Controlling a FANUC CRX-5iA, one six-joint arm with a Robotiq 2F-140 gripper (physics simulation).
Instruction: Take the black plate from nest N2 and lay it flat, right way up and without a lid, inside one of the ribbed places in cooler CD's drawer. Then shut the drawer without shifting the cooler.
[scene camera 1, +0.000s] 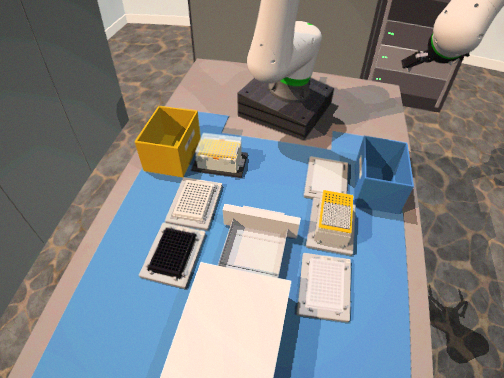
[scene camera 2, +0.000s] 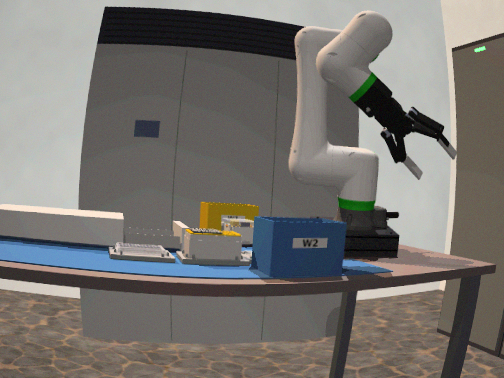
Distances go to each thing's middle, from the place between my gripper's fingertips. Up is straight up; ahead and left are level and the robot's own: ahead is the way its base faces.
Labels:
Now: hand 51 cm short of the yellow-topped tip box (scene camera 1: 334, 221), 24 cm to the left of it and 22 cm above it. From my hand the other things lie so: grey nest (scene camera 1: 144, 273) (70 cm ahead, 62 cm to the right, 26 cm below); black plate (scene camera 1: 170, 257) (70 cm ahead, 62 cm to the right, 25 cm below); drawer (scene camera 1: 255, 242) (68 cm ahead, 42 cm to the right, 23 cm below).

